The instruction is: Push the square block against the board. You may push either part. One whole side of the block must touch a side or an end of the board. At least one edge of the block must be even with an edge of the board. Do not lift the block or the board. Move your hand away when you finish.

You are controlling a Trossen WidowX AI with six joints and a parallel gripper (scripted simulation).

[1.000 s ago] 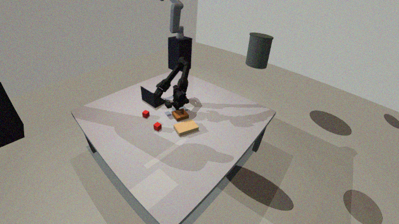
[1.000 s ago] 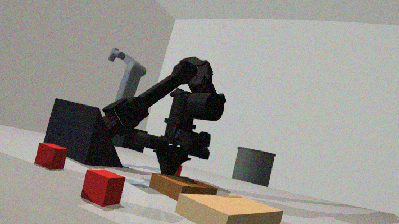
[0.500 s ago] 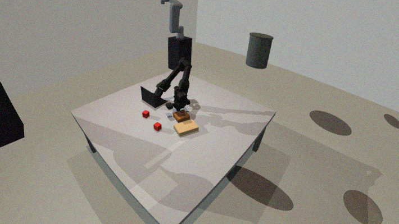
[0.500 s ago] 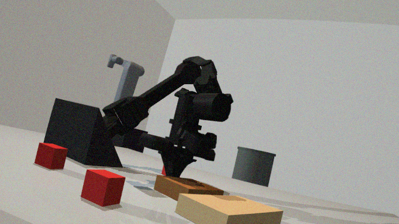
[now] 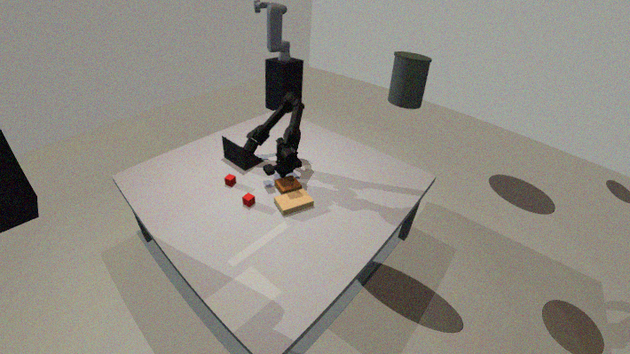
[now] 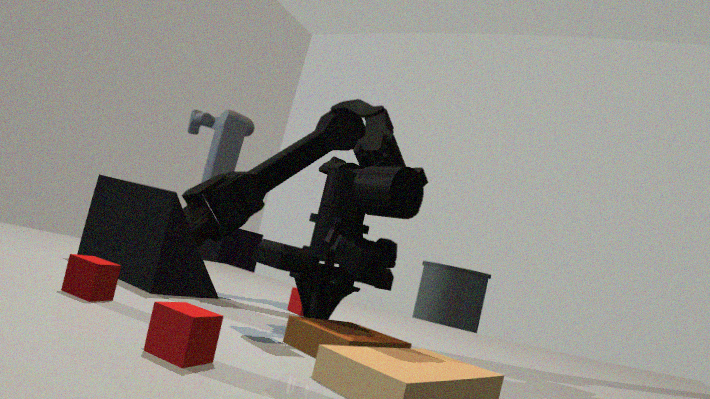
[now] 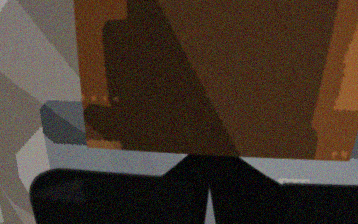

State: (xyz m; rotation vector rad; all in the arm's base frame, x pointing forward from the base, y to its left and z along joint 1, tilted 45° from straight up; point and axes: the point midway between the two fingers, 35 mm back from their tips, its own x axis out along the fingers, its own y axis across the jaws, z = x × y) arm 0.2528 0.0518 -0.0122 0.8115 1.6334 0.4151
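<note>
The square block lies 6 cm ahead of my gripper tip, 2 cm to the right of it and 1 cm above it. Also, from my gripper tip: board: 16 cm ahead, 8 cm to the right, 1 cm above.
</note>
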